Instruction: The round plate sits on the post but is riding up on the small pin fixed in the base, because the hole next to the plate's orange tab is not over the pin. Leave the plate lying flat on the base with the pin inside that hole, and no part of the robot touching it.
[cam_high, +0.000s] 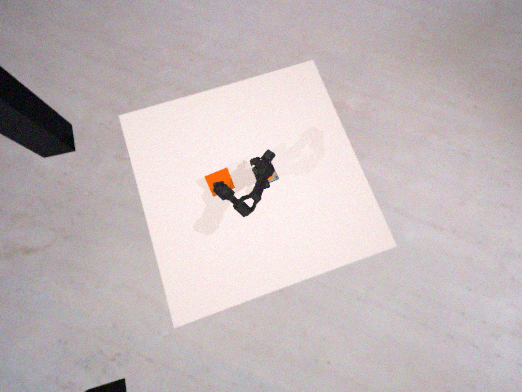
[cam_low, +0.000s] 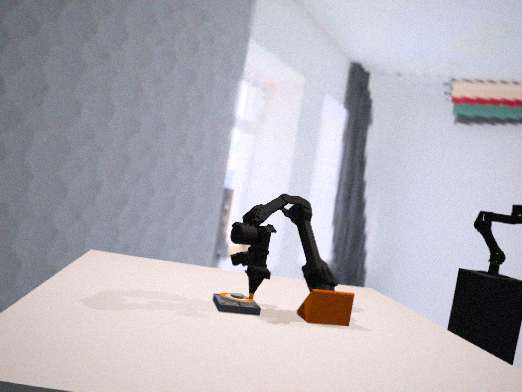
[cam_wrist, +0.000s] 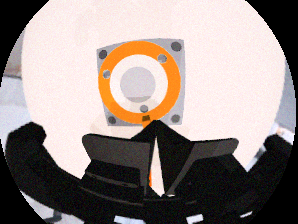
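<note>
Now: gripper tip 40 mm short of the square grey base, 30 mm to the right of it and 20 mm above it.
</note>
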